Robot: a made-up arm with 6 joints. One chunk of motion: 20 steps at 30 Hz.
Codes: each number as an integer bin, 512 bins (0 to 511) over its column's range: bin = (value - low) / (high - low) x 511, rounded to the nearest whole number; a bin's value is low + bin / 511 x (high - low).
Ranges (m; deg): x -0.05..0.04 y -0.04..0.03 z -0.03..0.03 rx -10..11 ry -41..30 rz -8..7
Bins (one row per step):
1: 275 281 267 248 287 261
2: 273 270 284 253 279 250
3: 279 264 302 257 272 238
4: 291 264 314 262 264 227
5: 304 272 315 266 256 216
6: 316 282 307 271 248 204
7: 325 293 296 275 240 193
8: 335 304 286 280 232 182
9: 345 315 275 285 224 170
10: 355 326 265 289 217 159
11: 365 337 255 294 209 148
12: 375 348 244 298 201 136
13: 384 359 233 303 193 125
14: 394 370 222 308 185 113
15: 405 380 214 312 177 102
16: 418 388 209 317 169 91
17: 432 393 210 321 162 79
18: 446 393 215 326 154 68
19: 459 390 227 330 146 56
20: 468 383 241 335 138 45
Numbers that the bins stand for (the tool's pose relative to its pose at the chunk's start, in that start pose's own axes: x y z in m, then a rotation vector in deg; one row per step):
1: -0.0016 -0.0015 0.0014 0.19 -1.12 -0.34
2: -0.0019 -0.0030 0.0033 0.40 -2.23 -0.66
3: -0.0009 -0.0038 0.0055 0.56 -3.21 -1.01
4: 0.0013 -0.0038 0.0069 0.77 -4.32 -1.34
5: 0.0035 -0.0027 0.0070 0.93 -5.43 -1.66
6: 0.0057 -0.0014 0.0060 1.14 -6.54 -2.01
7: 0.0072 0.0001 0.0048 1.30 -7.65 -2.33
8: 0.0090 0.0016 0.0036 1.51 -8.77 -2.66
9: 0.0108 0.0032 0.0023 1.71 -9.88 -3.01
10: 0.0125 0.0047 0.0011 1.88 -10.85 -3.33
11: 0.0143 0.0062 -0.0001 2.08 -11.96 -3.66
12: 0.0160 0.0077 -0.0014 2.25 -13.07 -4.01
13: 0.0176 0.0092 -0.0026 2.45 -14.18 -4.33
14: 0.0194 0.0107 -0.0039 2.66 -15.30 -4.68
15: 0.0213 0.0121 -0.0049 2.82 -16.41 -5.01
16: 0.0236 0.0132 -0.0055 3.03 -17.52 -5.33
17: 0.0261 0.0138 -0.0053 3.19 -18.49 -5.68
18: 0.0286 0.0138 -0.0048 3.40 -19.60 -6.00
19: 0.0308 0.0134 -0.0033 3.56 -20.71 -6.36
20: 0.0324 0.0125 -0.0017 3.77 -21.83 -6.68

